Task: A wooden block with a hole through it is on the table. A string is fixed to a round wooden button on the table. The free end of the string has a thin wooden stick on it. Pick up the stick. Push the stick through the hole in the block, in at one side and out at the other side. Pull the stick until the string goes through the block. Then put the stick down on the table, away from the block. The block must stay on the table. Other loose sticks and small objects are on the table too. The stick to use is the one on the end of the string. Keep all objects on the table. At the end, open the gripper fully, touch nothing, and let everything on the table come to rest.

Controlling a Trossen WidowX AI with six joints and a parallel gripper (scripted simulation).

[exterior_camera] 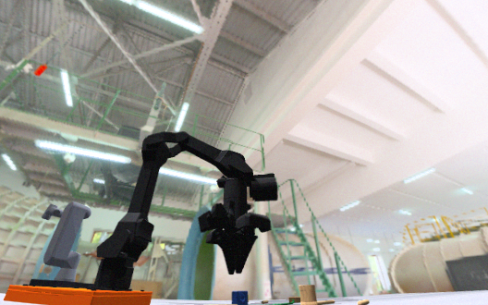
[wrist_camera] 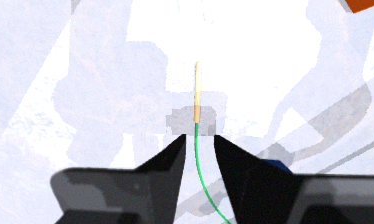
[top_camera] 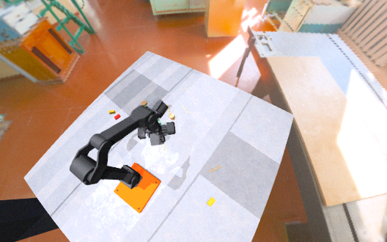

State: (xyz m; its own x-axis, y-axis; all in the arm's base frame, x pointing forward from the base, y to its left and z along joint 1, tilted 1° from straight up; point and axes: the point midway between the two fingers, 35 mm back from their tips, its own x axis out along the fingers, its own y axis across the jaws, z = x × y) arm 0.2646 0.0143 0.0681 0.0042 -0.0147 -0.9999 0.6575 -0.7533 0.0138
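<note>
Now: gripper tip 6 cm above the thin wooden stick, 1 cm to the left of it and 1 cm past it. Also, from my gripper tip: blue cube 14 cm to the left, 4 cm below, 1 cm behind; then tan wooden block 14 cm ahead, 4 cm below, 3 cm to the left; then round wooden button 27 cm to the left, 13 cm ahead, 5 cm below.
</note>
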